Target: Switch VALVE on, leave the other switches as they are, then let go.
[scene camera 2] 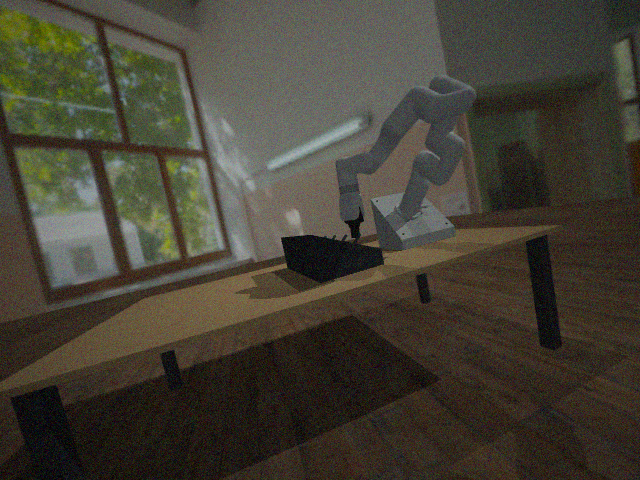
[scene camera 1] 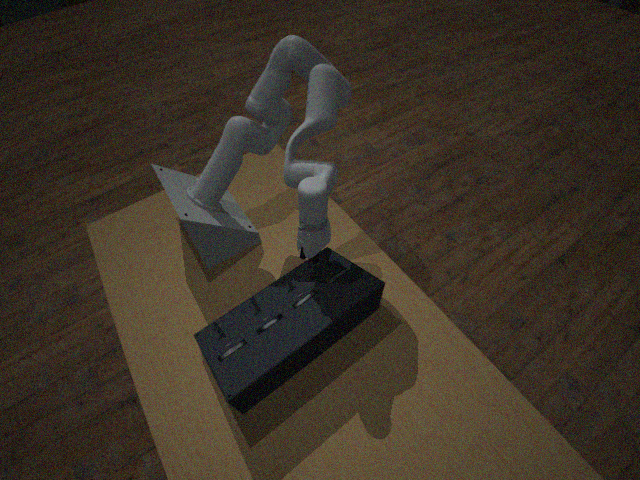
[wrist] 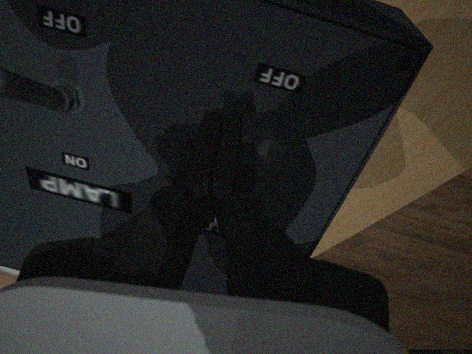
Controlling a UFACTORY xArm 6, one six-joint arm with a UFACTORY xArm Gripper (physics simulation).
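Places are measured from the arm's base along level axes (x ahead, y left, z up), in centimetres.
Pixels of known places: gripper, fingertip midpoint: (scene camera 2: pixel 355 237) (scene camera 1: pixel 313 260) (wrist: pixel 225 137); arm's base at its link origin: (scene camera 2: pixel 407 210) (scene camera 1: pixel 203 199).
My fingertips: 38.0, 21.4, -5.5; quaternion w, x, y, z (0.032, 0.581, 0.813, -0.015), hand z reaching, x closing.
Observation:
Ahead of a thing's pixels: the offset from my fingertips to its top centre, as dx, dy, dz. "*": to the spot under its first point. Level surfaces: height alone.
The dark switch box (scene camera 1: pixel 297 335) (scene camera 2: pixel 330 260) (wrist: pixel 40 225) stands on the table. My gripper (scene camera 1: pixel 303 254) (scene camera 2: pixel 355 235) (wrist: pixel 225 137) is shut and empty, low over the box's end section nearest the arm. In the wrist view, the end section's OFF label @(* -1.7, +1.8, -4.0) (wrist: pixel 279 78) shows beyond the fingers; its name plate is mostly hidden, with a scrap of white lettering between them. I cannot read VALVE there, and that section's lever cannot be made out in the dark. Beside it are the LAMP label @(+10.2, -8.7, +0.7) (wrist: pixel 80 190) and the LAMP lever @(+2.0, -9.8, +1.5) (wrist: pixel 37 91), apart from the fingers.
Other thin levers @(+3.7, -21.7, +1.5) (scene camera 1: pixel 255 304) rise from the box's top in scene camera 1; their name plates are too small to read. The arm's wedge-shaped base (scene camera 1: pixel 217 240) (scene camera 2: pixel 413 229) stands on the wooden table @(dz -11.3) (scene camera 1: pixel 139 310) (scene camera 2: pixel 180 310), behind the box. Shadows cover part of the panel.

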